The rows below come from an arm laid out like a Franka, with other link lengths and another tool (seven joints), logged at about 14 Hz.
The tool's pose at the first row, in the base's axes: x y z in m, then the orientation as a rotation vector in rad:
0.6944 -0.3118 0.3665 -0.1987 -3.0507 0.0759
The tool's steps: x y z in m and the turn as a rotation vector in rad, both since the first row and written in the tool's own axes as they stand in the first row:
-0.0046 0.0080 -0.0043 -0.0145 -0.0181 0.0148
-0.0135 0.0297 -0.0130 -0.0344 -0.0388 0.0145
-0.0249 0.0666 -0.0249 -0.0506 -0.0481 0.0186
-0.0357 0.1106 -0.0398 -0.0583 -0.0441 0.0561
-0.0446 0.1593 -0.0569 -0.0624 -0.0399 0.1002
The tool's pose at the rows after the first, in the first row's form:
0.7003 -0.3043 0.3700 -0.2228 -3.0689 0.0569
0.7126 -0.2836 0.3767 -0.2243 -3.0912 0.0285
0.7296 -0.2480 0.3856 -0.2320 -3.1012 0.0047
0.7472 -0.2052 0.3972 -0.2905 -3.0937 -0.0052
0.7637 -0.1574 0.4108 -0.3586 -3.0838 -0.0091

